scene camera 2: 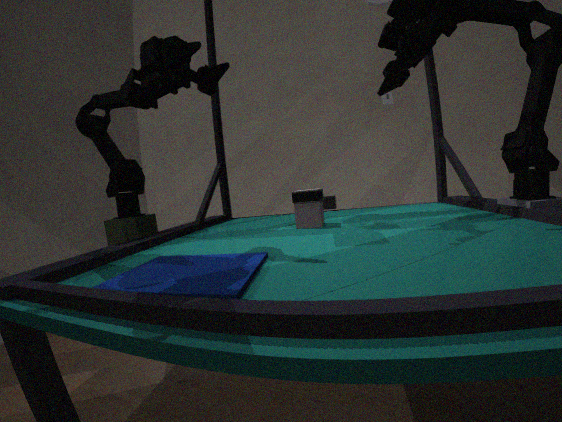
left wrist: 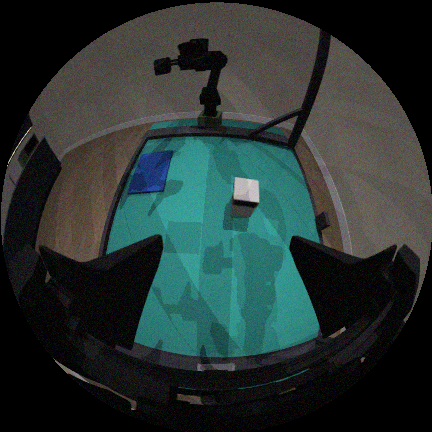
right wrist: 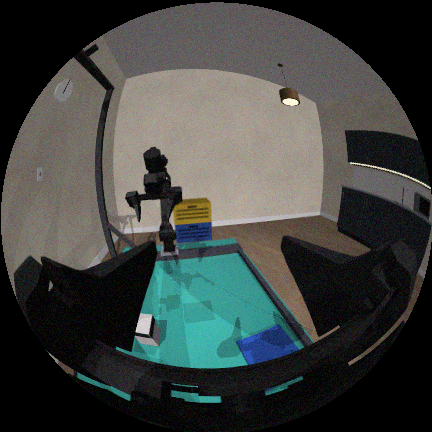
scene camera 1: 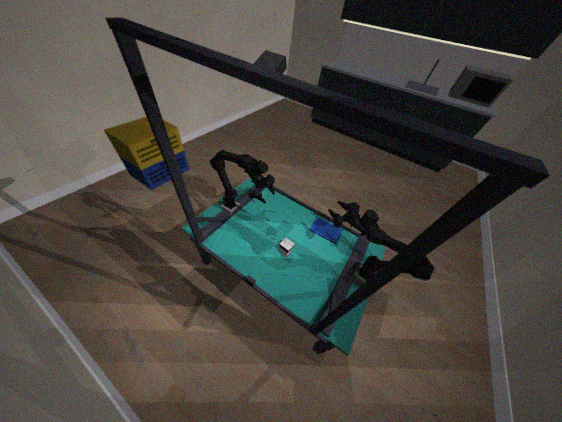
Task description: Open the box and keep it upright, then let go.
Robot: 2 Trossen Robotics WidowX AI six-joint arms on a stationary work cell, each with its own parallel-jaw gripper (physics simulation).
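Frame: origin at the left arm's base, x ahead, y left, z up, level; millimetres.
Seen in the pictures: left gripper, fingertip midpoint: [scene camera 2: 383, 87] [left wrist: 229, 242] [right wrist: 152, 219] [scene camera 1: 270, 198]; right gripper, fingertip midpoint: [scene camera 2: 215, 55] [left wrist: 171, 64] [right wrist: 219, 245] [scene camera 1: 333, 205]; left arm's base, origin of the base link: [scene camera 2: 531, 198] [right wrist: 169, 248] [scene camera 1: 230, 204]; right arm's base, origin of the base link: [scene camera 2: 129, 217] [left wrist: 209, 113] [scene camera 1: 365, 274].
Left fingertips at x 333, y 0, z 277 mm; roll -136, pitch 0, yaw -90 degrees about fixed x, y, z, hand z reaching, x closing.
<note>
Pixels of each thing's top centre, then the offset from my left fingertips to it. Level surfaces: height alone.
- small box, middle of its top: [left wrist: 246, 188] [scene camera 2: 307, 189] [right wrist: 139, 322] [scene camera 1: 287, 243] 199 mm ahead, 74 mm right, 215 mm down
- flat blue mat, middle of its top: [scene camera 2: 185, 269] [right wrist: 274, 355] [left wrist: 149, 168] [scene camera 1: 326, 229] 357 mm ahead, 256 mm left, 302 mm down
- teal table, its level: 310 mm down
A small box [scene camera 1: 286, 246] [scene camera 2: 309, 214] [left wrist: 246, 190] [right wrist: 145, 322] stands upright near the middle of the teal table, with a white top, a dark band below it and pale lower sides. Its lid looks closed. My left gripper [scene camera 1: 269, 197] [scene camera 2: 383, 70] [left wrist: 229, 242] is open and empty, high above the table and apart from the box. My right gripper [scene camera 1: 334, 207] [scene camera 2: 214, 55] [right wrist: 219, 245] is open and empty, raised near the blue mat and apart from the box. In the right wrist view, the box shows beside the inner edge of the picture-left finger.
A flat blue mat [scene camera 1: 326, 230] [scene camera 2: 185, 275] [left wrist: 151, 172] [right wrist: 270, 345] lies on the teal table [scene camera 1: 285, 280] [scene camera 2: 400, 270]. A dark frame post [scene camera 1: 170, 160] [left wrist: 310, 95] rises from the table's rim. A yellow and blue crate stack [scene camera 1: 152, 155] [right wrist: 193, 220] stands on the floor beyond.
</note>
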